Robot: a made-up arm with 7 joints.
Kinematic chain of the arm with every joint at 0, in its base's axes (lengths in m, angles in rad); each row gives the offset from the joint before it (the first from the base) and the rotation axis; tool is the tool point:
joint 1: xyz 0 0 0.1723 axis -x
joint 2: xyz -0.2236 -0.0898 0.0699 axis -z
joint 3: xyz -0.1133 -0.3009 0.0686 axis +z
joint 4: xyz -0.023 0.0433 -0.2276 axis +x
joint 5: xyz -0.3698 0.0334 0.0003 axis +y
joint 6: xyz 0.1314 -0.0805 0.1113 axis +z
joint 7: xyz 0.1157 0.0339 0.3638 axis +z
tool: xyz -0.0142 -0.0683 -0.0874
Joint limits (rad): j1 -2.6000..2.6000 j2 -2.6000..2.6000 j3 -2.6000..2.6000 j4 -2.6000..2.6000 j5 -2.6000..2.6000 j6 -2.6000..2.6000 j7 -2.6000..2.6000
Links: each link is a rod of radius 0.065 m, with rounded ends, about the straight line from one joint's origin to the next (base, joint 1, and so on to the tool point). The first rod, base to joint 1, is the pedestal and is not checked.
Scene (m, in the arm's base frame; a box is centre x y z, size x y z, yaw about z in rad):
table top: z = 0
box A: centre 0.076 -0.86 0.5 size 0.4 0.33 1 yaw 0.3
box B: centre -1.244 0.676 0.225 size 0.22 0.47 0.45 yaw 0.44
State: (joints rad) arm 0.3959 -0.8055 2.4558 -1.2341 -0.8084 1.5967 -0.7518
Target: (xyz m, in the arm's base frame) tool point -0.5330 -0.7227 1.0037
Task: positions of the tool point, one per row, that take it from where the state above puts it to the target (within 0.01 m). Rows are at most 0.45 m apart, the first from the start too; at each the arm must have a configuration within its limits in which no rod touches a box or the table.
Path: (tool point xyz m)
1: 0.6789 -0.3753 0.5036
2: 0.7658 -0.1266 0.4081
3: 0.6075 -0.3412 0.7646
4: 0.2738 -0.4480 1.0290
5: -0.1373 -0.4305 1.1323
6: -0.2693 -0.5447 1.1197
7: -0.4034 -0.6439 1.0753
8: -0.5330 -0.7227 1.0037

